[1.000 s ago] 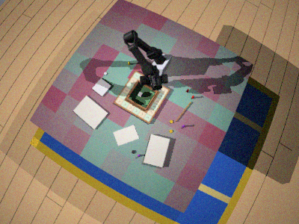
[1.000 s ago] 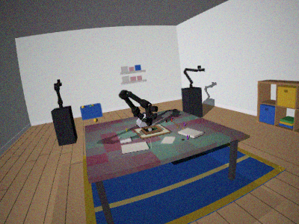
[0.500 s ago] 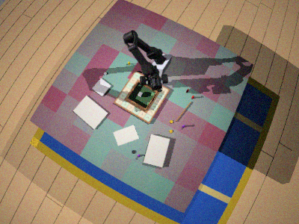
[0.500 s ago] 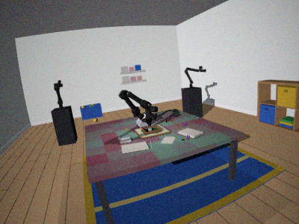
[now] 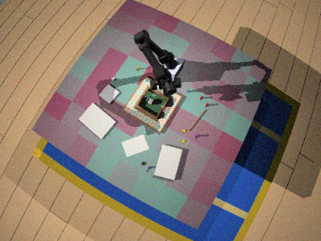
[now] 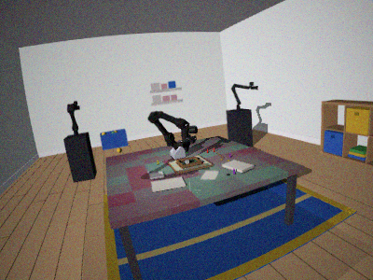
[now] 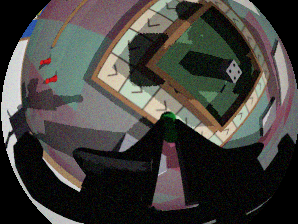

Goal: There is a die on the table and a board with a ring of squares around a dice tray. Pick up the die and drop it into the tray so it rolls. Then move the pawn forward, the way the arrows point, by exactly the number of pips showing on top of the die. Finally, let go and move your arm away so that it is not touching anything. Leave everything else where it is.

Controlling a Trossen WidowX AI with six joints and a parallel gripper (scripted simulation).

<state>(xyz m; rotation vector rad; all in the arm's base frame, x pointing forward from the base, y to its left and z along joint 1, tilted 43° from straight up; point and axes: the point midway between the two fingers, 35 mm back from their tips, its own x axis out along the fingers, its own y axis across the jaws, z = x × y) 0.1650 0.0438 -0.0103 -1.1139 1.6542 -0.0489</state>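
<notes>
Now: gripper tip 110 mm short of the white die, 40 mm to the left of it and 50 mm above it. Also, from my gripper tip: green dice tray (100 mm ahead, 20 mm to the right, 70 mm below); then green pawn (10 mm above); then yellow pawn (60 mm behind, 240 mm to the right, 60 mm below).
</notes>
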